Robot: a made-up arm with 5 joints. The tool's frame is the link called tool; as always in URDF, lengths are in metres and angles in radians.
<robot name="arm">
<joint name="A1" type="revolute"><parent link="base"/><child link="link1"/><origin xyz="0 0 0.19" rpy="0 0 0"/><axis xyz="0 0 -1"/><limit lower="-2.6" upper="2.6" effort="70" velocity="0.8"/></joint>
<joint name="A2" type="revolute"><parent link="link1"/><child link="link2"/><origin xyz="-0.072 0.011 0.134" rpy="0 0 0"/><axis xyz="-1 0 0"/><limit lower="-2.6" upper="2.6" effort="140" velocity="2.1"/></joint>
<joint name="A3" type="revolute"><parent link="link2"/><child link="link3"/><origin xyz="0.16 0.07 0.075" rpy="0 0 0"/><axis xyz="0 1 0"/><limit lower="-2.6" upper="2.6" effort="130" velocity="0.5"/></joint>
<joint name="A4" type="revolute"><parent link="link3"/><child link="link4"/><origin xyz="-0.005 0.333 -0.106" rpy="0 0 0"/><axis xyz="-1 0 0"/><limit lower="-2.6" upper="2.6" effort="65" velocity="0.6"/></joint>
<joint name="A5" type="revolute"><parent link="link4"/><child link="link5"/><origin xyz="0.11 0.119 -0.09" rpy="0 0 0"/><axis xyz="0 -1 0"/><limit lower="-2.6" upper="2.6" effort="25" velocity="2.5"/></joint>
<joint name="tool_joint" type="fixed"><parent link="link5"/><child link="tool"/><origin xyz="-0.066 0.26 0.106" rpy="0 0 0"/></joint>
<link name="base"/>
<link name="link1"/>
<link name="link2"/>
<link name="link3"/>
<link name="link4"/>
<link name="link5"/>
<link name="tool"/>
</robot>
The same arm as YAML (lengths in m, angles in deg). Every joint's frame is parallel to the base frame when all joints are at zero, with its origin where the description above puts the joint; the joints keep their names.
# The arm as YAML. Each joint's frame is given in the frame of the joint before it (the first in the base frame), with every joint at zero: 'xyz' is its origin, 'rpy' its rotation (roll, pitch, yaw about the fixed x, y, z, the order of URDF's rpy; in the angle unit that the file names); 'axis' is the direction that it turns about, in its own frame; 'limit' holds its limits. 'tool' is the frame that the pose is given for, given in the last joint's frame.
units:
  length: m
  angle: deg
joints:
  - name: A1
    type: revolute
    origin:
      xyz: [0.0, 0.0, 0.19]
      rpy: [0.0, 0.0, 0.0]
    axis: [0.0, 0.0, -1.0]
    limit:
      lower: -148.97
      upper: 148.97
  - name: A2
    type: revolute
    origin:
      xyz: [-0.072, 0.011, 0.134]
      rpy: [0.0, 0.0, 0.0]
    axis: [-1.0, 0.0, 0.0]
    limit:
      lower: -148.97
      upper: 148.97
  - name: A3
    type: revolute
    origin:
      xyz: [0.16, 0.07, 0.075]
      rpy: [0.0, 0.0, 0.0]
    axis: [0.0, 1.0, 0.0]
    limit:
      lower: -148.97
      upper: 148.97
  - name: A4
    type: revolute
    origin:
      xyz: [-0.005, 0.333, -0.106]
      rpy: [0.0, 0.0, 0.0]
    axis: [-1.0, 0.0, 0.0]
    limit:
      lower: -148.97
      upper: 148.97
  - name: A5
    type: revolute
    origin:
      xyz: [0.11, 0.119, -0.09]
      rpy: [0.0, 0.0, 0.0]
    axis: [0.0, -1.0, 0.0]
    limit:
      lower: -148.97
      upper: 148.97
tool:
  origin:
    xyz: [-0.066, 0.26, 0.106]
    rpy: [0.0, 0.0, 0.0]

